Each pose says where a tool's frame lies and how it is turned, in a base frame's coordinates. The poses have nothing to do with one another.
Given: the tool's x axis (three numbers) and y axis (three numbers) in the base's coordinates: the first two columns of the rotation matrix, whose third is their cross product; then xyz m.
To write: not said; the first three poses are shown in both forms.
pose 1, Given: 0.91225, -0.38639, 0.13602, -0.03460, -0.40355, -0.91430, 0.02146, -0.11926, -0.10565
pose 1, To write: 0.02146, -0.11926, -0.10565, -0.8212, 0.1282, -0.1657, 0.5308
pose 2, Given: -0.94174, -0.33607, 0.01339, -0.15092, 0.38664, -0.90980, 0.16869, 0.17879, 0.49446
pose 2, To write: 0.16869, 0.17879, 0.49446, -0.1470, 0.8281, -0.5339, 0.0867
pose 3, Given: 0.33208, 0.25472, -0.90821, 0.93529, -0.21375, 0.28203, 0.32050, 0.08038, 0.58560
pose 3, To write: 0.32050, 0.08038, 0.58560, 0.6810, 0.4369, -0.3783, 0.4498
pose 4, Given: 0.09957, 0.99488, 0.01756, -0.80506, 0.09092, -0.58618, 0.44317, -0.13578, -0.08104
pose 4, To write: 0.44317, -0.13578, -0.08104, -0.2229, -0.2129, 0.6363, 0.7072
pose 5, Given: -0.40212, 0.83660, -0.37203, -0.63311, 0.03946, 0.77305, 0.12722, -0.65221, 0.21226
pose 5, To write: 0.12722, -0.65221, 0.21226, 0.1056, 0.4816, 0.6849, 0.5365
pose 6, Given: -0.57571, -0.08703, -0.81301, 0.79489, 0.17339, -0.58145, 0.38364, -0.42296, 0.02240
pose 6, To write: 0.38364, -0.42296, 0.02240, 0.2653, 0.6670, -0.5856, 0.3765
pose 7, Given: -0.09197, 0.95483, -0.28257, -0.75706, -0.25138, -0.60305, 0.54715, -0.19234, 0.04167
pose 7, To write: 0.54715, -0.19234, 0.04167, -0.3215, -0.1538, 0.7227, 0.5922
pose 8, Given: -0.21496, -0.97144, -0.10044, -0.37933, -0.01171, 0.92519, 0.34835, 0.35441, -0.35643
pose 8, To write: 0.34835, 0.35441, -0.35643, 0.5392, -0.6263, -0.4639, 0.3191
